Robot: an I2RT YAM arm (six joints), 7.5 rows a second.
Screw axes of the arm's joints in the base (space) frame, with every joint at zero. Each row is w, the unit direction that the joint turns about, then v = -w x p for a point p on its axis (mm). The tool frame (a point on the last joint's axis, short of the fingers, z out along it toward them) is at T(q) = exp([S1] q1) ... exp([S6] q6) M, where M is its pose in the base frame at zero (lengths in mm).
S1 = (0, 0, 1, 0, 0, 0)
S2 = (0, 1, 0, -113.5, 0, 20)
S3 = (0, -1, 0, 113.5, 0, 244)
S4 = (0, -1, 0, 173.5, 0, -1)
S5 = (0, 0, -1, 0, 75, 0)
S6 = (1, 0, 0, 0, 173.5, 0)
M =
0 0 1 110.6
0 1 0 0
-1 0 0 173.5
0 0 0 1
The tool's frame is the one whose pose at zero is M.
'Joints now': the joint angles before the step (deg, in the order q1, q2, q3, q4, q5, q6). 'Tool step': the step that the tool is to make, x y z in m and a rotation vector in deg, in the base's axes. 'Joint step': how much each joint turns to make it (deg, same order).
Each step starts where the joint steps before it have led.
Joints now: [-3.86 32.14 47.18 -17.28 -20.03 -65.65]
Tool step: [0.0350 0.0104 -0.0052 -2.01 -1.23 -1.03]
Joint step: [6.09 7.19 -1.17 9.10 7.18 -1.83]
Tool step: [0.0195 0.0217 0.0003 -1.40 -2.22 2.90]
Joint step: [7.44 5.01 0.17 6.61 4.56 -1.60]
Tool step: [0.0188 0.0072 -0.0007 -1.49 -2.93 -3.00]
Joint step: [1.97 4.52 -0.05 6.95 4.91 -2.14]
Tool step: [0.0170 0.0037 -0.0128 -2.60 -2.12 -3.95]
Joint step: [0.78 3.86 -2.30 7.63 4.55 -3.26]
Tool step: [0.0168 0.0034 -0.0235 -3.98 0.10 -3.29]
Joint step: [0.45 4.38 -3.27 6.89 3.48 -4.10]
